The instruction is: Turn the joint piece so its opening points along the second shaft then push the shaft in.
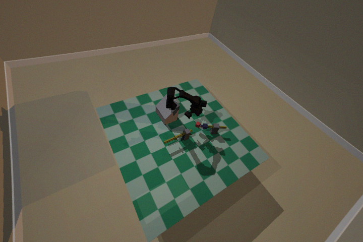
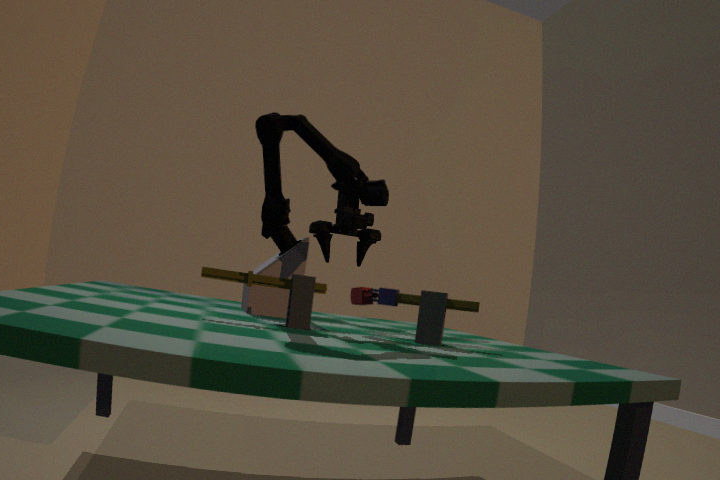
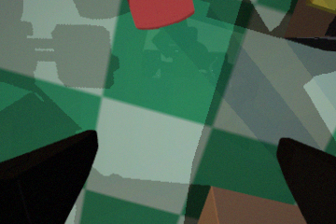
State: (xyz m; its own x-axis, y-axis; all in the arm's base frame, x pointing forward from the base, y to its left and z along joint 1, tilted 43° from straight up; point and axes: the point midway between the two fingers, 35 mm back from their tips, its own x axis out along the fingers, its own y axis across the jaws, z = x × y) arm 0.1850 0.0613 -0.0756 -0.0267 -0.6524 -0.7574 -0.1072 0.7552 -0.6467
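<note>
The red joint piece is 8 cm ahead of my gripper tip, 7 cm below it and 3 cm to the left of it.
</note>
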